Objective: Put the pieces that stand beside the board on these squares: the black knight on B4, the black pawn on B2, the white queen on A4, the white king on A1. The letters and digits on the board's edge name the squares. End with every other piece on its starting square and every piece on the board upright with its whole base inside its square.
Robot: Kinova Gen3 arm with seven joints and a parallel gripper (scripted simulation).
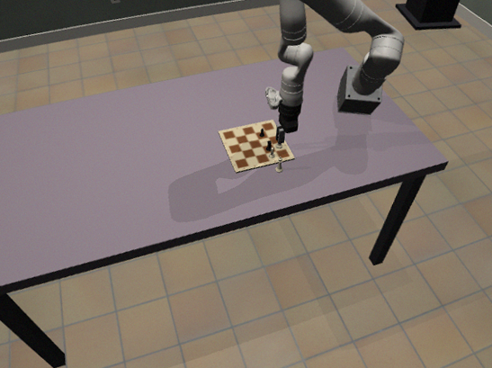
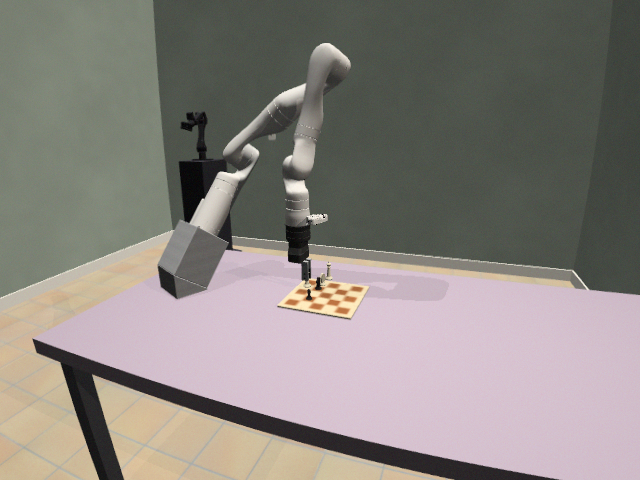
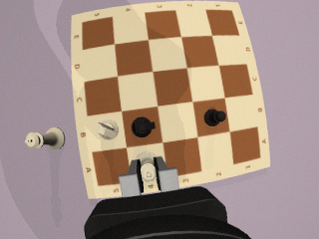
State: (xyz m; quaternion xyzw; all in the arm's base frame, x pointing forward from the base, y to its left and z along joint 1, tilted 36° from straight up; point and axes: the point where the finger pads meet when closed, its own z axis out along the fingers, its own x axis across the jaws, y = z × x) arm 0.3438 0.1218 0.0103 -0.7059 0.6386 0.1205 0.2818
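My hand is 40 mm short of the black knight, 30 mm above it and 10 mm to the right of it. From my hand the other things lie so: black pawn: 70 mm to the right, 50 mm ahead, 30 mm below; chessboard: 80 mm ahead, 50 mm below, 20 mm to the right.
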